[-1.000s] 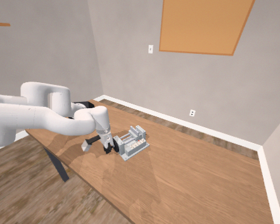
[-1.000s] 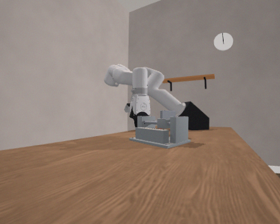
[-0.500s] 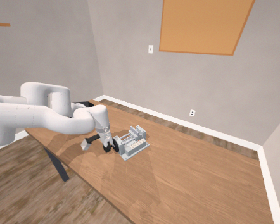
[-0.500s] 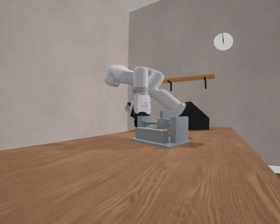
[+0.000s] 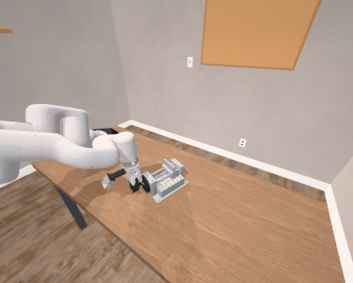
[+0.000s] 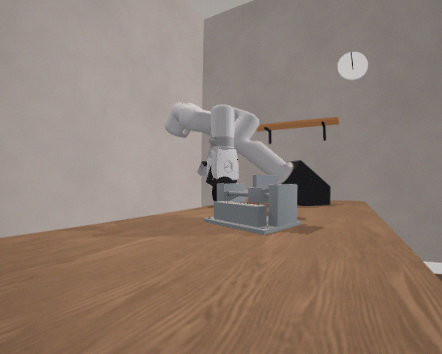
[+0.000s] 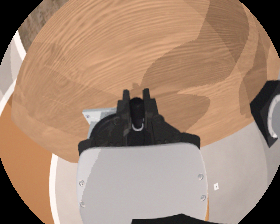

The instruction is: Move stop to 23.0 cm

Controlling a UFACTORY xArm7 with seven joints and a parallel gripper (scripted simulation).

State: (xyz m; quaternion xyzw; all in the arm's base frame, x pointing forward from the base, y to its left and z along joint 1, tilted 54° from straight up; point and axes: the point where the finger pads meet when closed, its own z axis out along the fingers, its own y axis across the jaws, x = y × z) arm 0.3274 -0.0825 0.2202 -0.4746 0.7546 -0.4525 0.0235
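My gripper is now 20 mm short of the handwheel and 20 mm to the right of it. Also, from my hand: sliding stop block (150 mm ahead, 120 mm to the left, 30 mm above).
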